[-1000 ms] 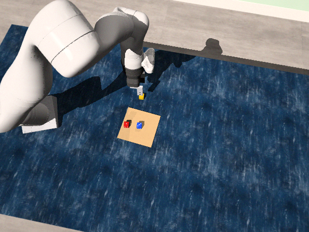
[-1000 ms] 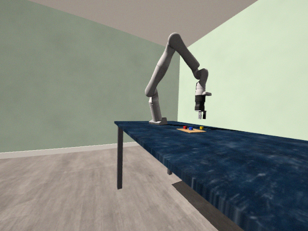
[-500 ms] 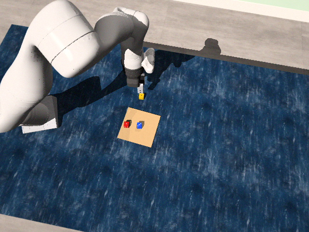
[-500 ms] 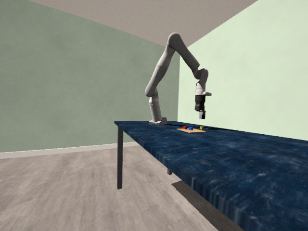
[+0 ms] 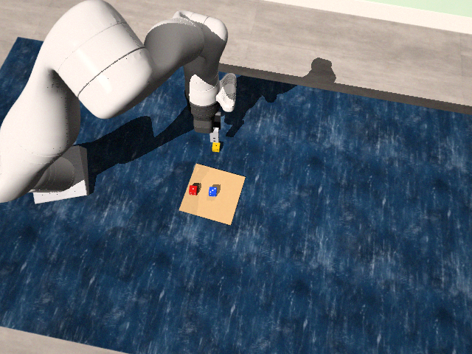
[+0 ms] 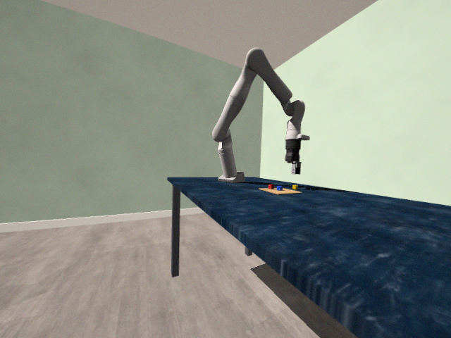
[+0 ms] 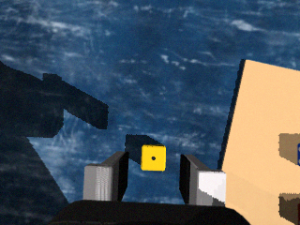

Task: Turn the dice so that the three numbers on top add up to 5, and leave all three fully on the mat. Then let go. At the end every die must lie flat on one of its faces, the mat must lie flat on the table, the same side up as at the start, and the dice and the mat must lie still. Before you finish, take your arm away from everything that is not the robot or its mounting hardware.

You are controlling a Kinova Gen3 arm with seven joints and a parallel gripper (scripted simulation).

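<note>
Right now the yellow die is 9 cm below my hand. The rest, counted from my hand: red die: 14 cm to the right, 8 cm below, 2 cm behind; blue die: 13 cm to the right, 8 cm below, 3 cm ahead; tan mat: 13 cm to the right, 9 cm below, 3 cm ahead.
</note>
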